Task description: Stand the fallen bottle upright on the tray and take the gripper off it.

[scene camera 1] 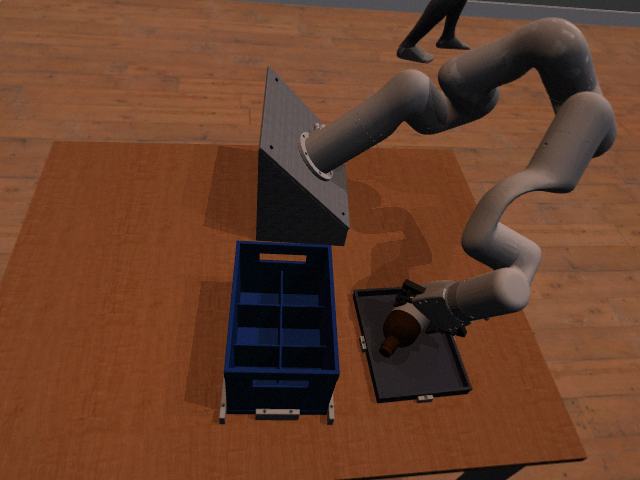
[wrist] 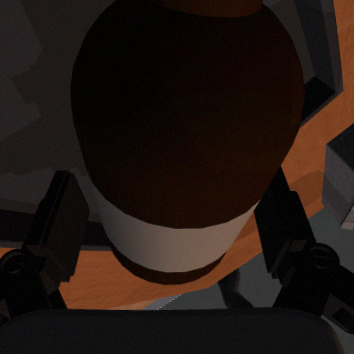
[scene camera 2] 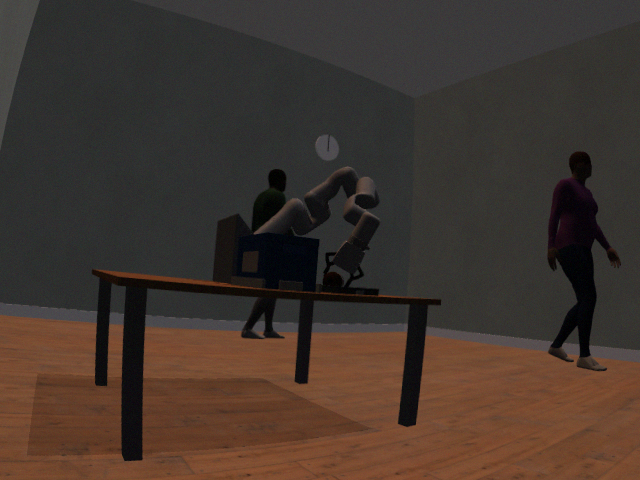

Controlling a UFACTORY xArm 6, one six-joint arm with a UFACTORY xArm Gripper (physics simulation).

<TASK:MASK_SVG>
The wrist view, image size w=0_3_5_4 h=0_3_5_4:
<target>my gripper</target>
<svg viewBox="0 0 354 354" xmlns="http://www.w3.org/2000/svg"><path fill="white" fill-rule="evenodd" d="M354 273L339 264L339 257L333 248L327 244L315 241L300 198L296 191L289 189L280 166L253 211L266 270L271 272L272 278L278 278L279 283L282 285L271 307L150 310L67 308L58 287L60 282L69 282L70 276L74 274L89 216L89 207L74 173L71 173L69 170L56 170L44 198L38 204L21 248L11 249L0 257L0 354L345 354L336 332L320 316L322 314L342 330L354 335Z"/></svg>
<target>brown bottle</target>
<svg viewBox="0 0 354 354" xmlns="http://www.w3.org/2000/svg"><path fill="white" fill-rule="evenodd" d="M113 0L96 17L85 33L75 55L70 77L70 109L85 170L109 247L118 262L133 275L152 283L163 285L188 283L209 273L222 260L264 195L295 141L302 119L305 94L300 58L287 29L262 0Z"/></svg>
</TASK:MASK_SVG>
